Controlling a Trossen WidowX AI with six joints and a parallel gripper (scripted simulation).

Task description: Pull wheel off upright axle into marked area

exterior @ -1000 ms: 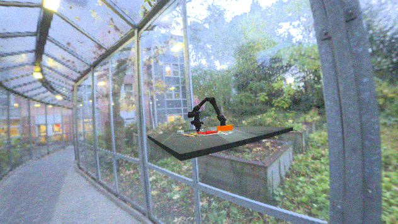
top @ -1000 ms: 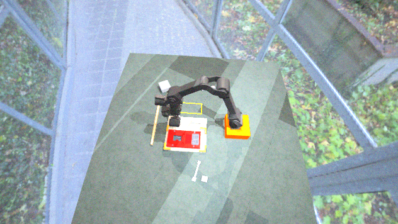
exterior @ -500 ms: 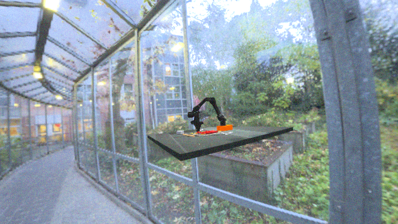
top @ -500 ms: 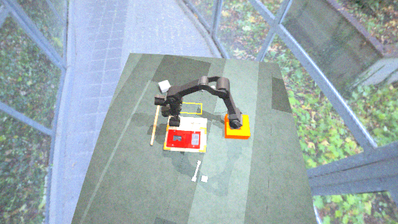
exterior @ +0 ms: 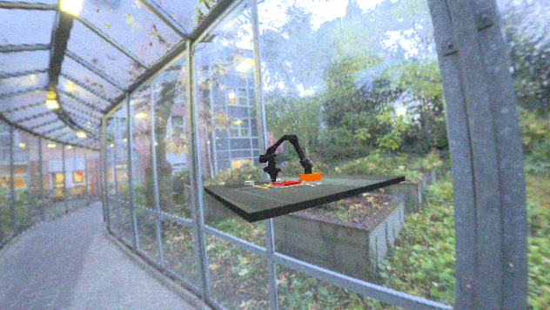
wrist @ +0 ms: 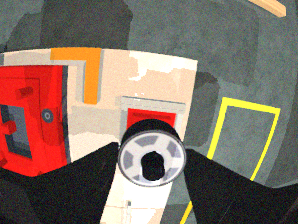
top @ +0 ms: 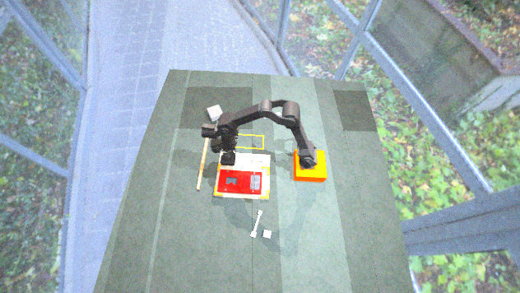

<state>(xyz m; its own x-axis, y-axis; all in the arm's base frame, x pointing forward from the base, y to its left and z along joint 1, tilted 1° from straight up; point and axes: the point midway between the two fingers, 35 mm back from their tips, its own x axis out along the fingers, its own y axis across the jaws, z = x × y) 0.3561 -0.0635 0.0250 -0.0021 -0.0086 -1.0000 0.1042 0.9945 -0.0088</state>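
Now: gripper tip 14 cm short of the wooden stick, 1 cm to the right of it and 4 cm above it. Also, from my gripper tip: pale cube 10 cm ahead, 27 cm to the right, 2 cm below.
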